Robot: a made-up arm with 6 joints. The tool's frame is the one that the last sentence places.
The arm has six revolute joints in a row. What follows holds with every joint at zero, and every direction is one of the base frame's.
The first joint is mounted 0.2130 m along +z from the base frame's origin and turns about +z.
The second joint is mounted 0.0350 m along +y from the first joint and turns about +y.
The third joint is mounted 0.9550 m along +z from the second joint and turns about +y.
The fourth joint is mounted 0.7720 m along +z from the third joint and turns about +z.
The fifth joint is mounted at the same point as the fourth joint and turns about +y.
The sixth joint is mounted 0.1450 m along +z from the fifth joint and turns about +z.
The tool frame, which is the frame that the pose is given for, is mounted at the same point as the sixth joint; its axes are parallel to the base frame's.
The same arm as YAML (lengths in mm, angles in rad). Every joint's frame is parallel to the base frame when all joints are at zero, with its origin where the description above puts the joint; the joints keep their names.
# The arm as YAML. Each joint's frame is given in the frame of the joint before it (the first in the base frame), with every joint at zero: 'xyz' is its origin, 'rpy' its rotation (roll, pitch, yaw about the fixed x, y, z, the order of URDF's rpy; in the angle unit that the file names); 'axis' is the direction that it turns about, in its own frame. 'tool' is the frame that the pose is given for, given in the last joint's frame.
units:
  length: mm
  angle: rad
joints:
  - name: joint 1
    type: revolute
    origin:
      xyz: [0.0, 0.0, 213.0]
      rpy: [0.0, 0.0, 0.0]
    axis: [0.0, 0.0, 1.0]
  - name: joint 2
    type: revolute
    origin:
      xyz: [0.0, 35.0, 0.0]
      rpy: [0.0, 0.0, 0.0]
    axis: [0.0, 1.0, 0.0]
  - name: joint 3
    type: revolute
    origin:
      xyz: [0.0, 0.0, 955.0]
      rpy: [0.0, 0.0, 0.0]
    axis: [0.0, 1.0, 0.0]
  - name: joint 4
    type: revolute
    origin:
      xyz: [0.0, 0.0, 772.0]
      rpy: [0.0, 0.0, 0.0]
    axis: [0.0, 0.0, 1.0]
  - name: joint 5
    type: revolute
    origin:
      xyz: [0.0, 0.0, 0.0]
      rpy: [0.0, 0.0, 0.0]
    axis: [0.0, 1.0, 0.0]
  - name: joint 6
    type: revolute
    origin:
      xyz: [0.0, 0.0, 145.0]
      rpy: [0.0, 0.0, 0.0]
    axis: [0.0, 0.0, 1.0]
tool:
  origin:
    xyz: [0.0, 0.0, 0.0]
    rpy: [0.0, 0.0, 0.0]

